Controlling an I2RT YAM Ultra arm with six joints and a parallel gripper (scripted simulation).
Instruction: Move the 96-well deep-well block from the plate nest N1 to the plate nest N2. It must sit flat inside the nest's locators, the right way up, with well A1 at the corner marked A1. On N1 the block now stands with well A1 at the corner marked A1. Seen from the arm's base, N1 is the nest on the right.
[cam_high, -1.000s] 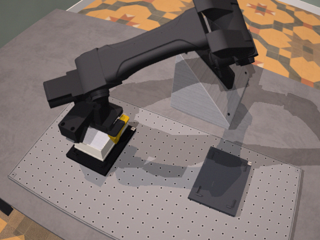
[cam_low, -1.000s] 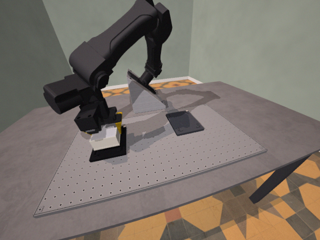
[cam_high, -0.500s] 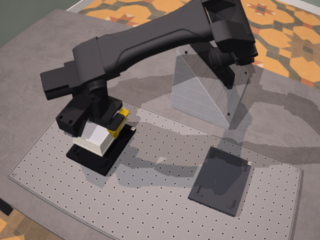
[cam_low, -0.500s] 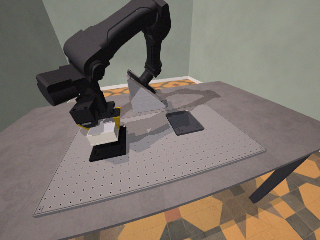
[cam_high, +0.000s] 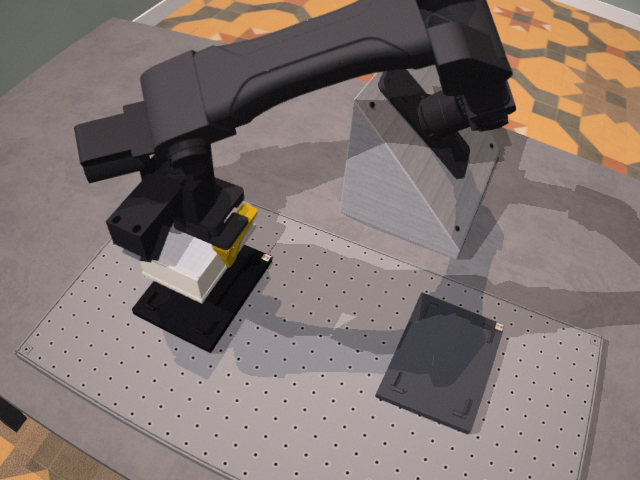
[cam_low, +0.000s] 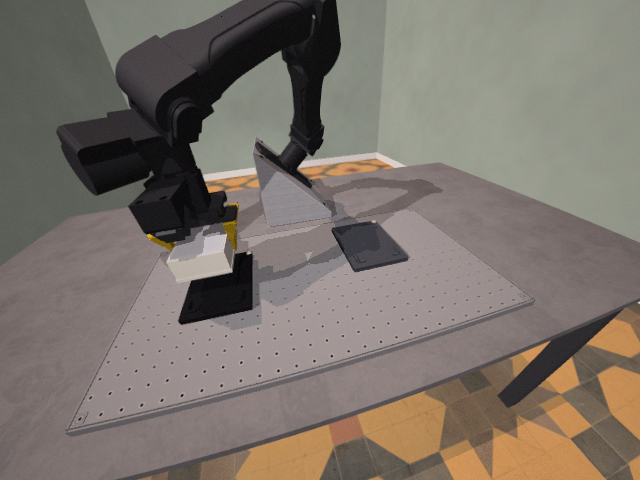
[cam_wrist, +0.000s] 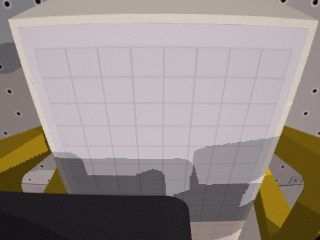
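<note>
The nest N2 is 32 cm to the left of my hand and 8 cm below it. The rest, counted from my hand: white 96-well deep-well block: 1 cm above; then black plate nest N1: 8 cm below.
</note>
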